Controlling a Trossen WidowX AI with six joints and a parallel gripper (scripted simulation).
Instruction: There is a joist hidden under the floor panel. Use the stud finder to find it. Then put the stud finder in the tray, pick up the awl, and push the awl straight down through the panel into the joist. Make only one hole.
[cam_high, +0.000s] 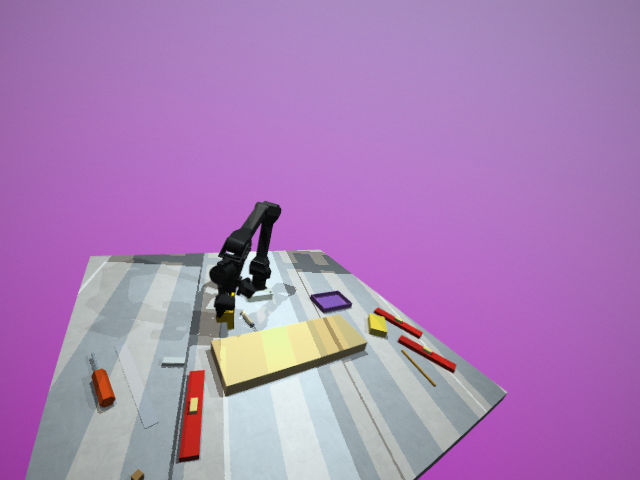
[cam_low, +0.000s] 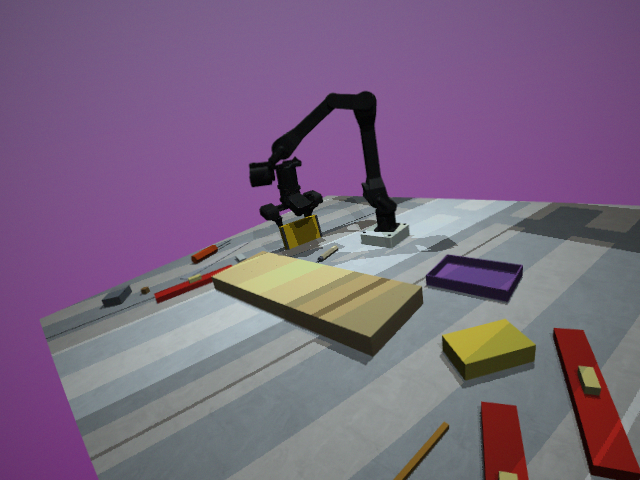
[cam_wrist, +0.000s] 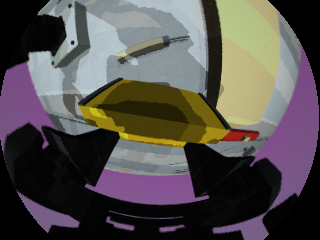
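The yellow stud finder is 2 cm ahead of my gripper tip. Round my gripper tip: clear ruler 10 cm ahead, 28 cm to the right, 7 cm below; white block 9 cm ahead, 18 cm to the right, 7 cm below; awl 4 cm ahead, 11 cm to the left, 7 cm below.
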